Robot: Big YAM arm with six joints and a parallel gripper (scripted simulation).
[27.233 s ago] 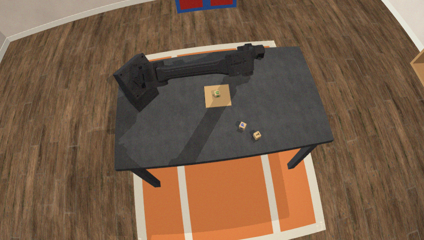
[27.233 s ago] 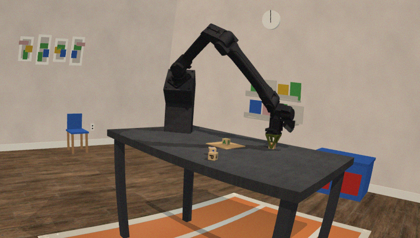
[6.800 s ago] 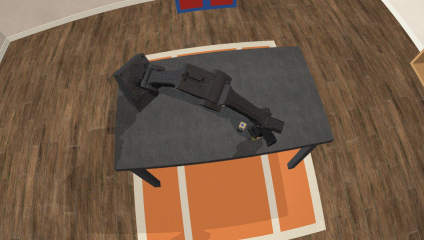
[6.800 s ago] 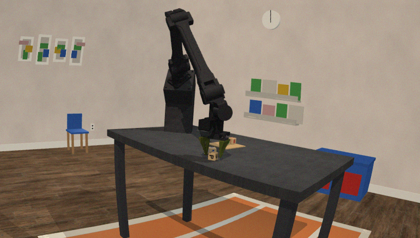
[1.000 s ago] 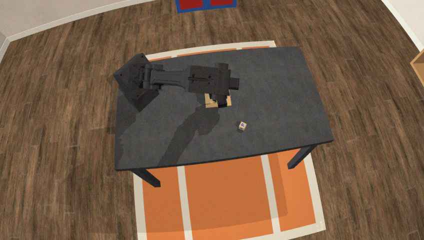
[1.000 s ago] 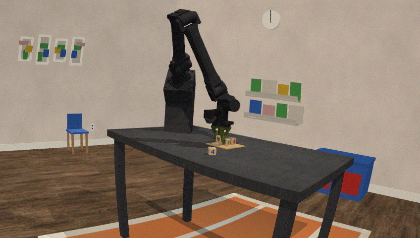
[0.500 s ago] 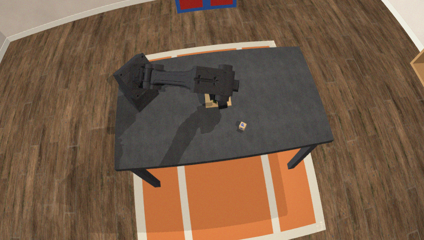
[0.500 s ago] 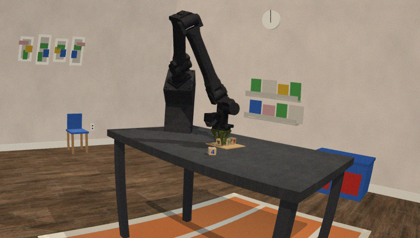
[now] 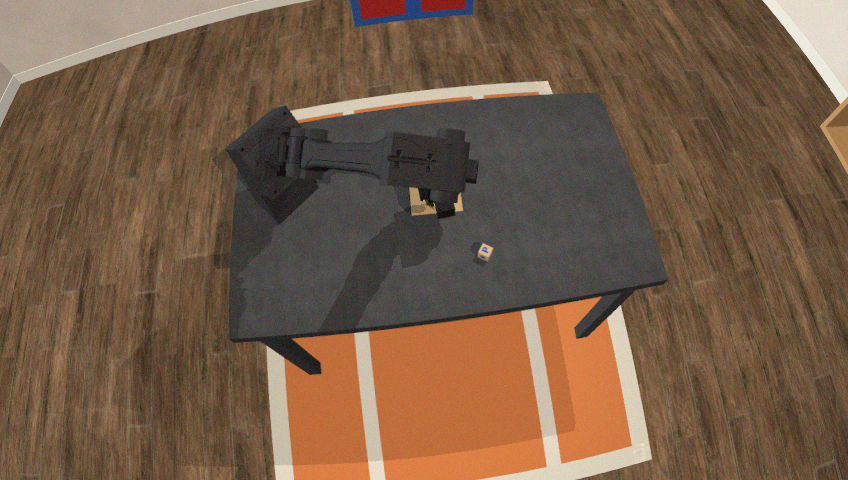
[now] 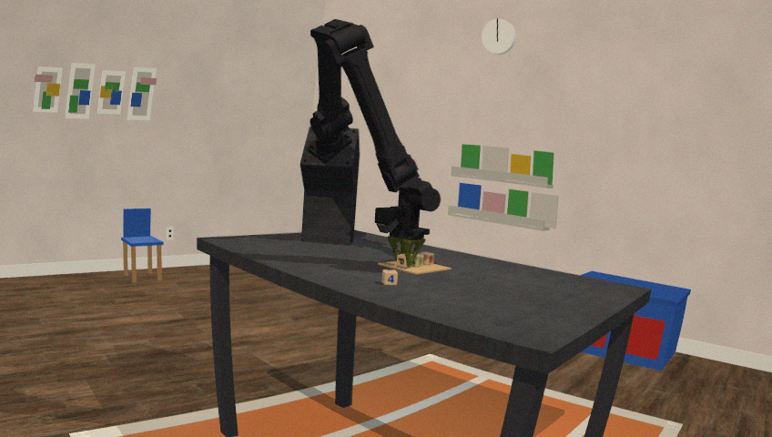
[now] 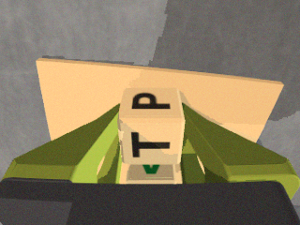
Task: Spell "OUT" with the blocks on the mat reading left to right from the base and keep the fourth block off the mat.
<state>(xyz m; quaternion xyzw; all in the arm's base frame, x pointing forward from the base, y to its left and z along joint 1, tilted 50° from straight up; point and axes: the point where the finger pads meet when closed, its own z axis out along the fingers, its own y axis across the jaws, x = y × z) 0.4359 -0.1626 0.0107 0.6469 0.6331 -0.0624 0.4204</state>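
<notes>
The T block lies right at my hand. Also, from my hand: green-lettered block 5 cm to the left, 1 cm ahead; then O block 9 cm to the left, 2 cm ahead; then tan mat 5 cm to the left, 2 cm below, 1 cm ahead.
</notes>
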